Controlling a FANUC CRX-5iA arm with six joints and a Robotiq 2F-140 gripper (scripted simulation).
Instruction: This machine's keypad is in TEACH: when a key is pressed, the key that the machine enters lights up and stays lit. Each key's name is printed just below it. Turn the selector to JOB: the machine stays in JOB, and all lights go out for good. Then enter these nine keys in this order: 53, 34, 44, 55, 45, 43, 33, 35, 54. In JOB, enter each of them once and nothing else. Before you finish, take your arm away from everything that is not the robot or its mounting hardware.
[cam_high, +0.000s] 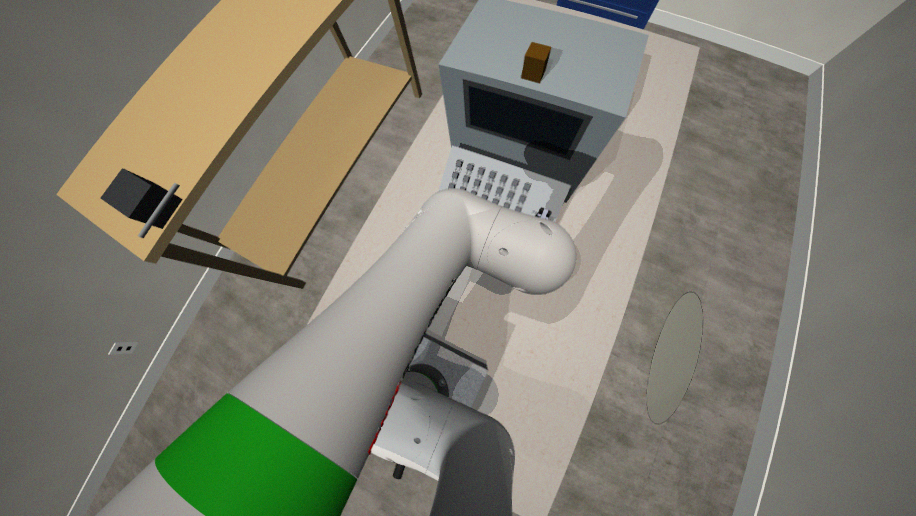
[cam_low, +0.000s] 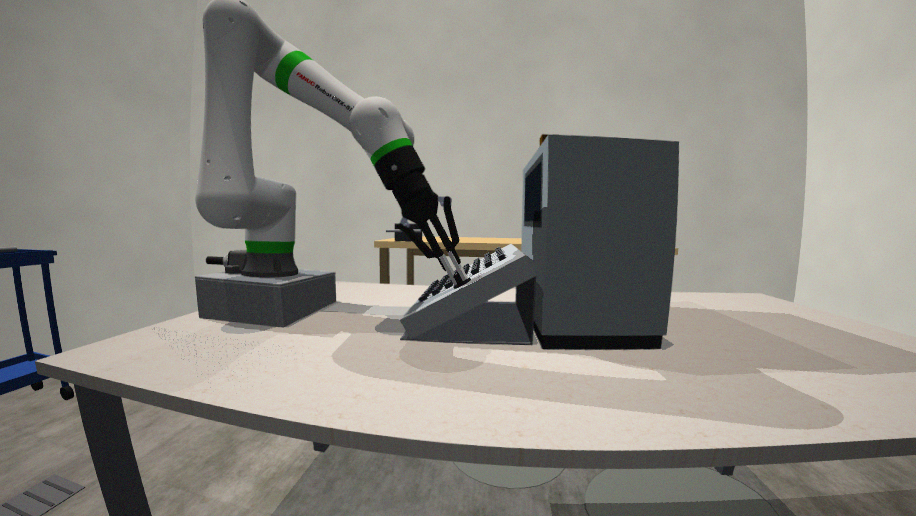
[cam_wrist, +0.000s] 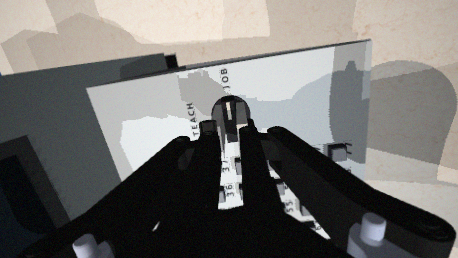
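Right now the black selector knob is 1 cm ahead of my hand, 1 cm to the right of it and 2 cm below it. The rest, counted from my hand: sloped keypad 5 cm ahead, 11 cm to the left, 7 cm below.
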